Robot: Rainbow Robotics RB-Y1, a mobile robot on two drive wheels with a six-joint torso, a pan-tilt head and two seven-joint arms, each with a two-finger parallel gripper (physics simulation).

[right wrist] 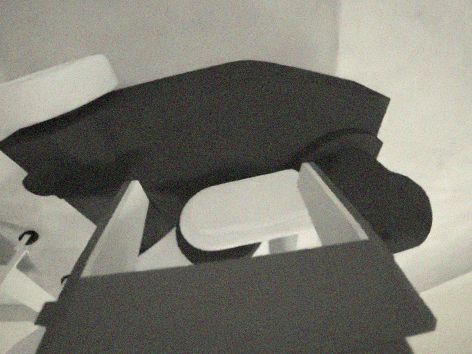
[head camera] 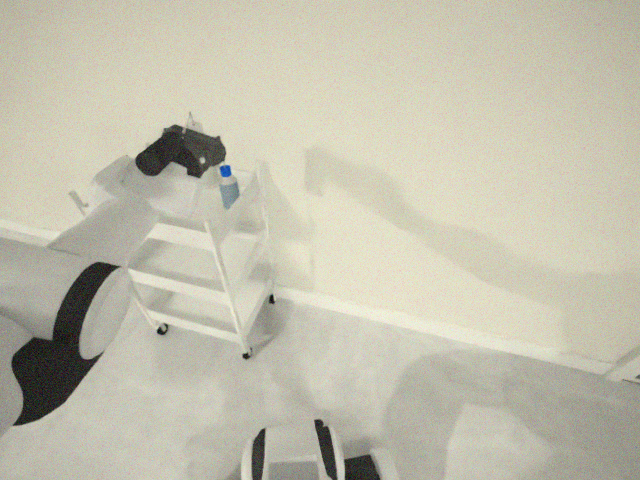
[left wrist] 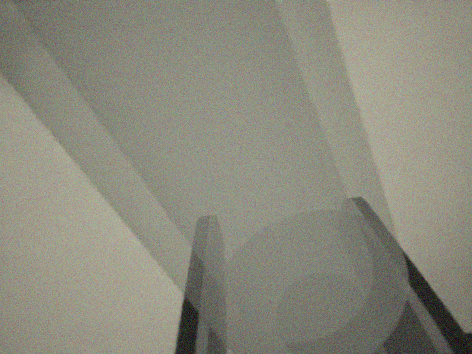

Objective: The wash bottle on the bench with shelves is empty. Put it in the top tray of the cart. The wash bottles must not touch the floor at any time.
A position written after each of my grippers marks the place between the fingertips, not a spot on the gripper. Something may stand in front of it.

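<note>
The head camera shows a white three-tier cart (head camera: 204, 264) and my left gripper (head camera: 204, 135). The right wrist view shows my right gripper (right wrist: 223, 182).
</note>
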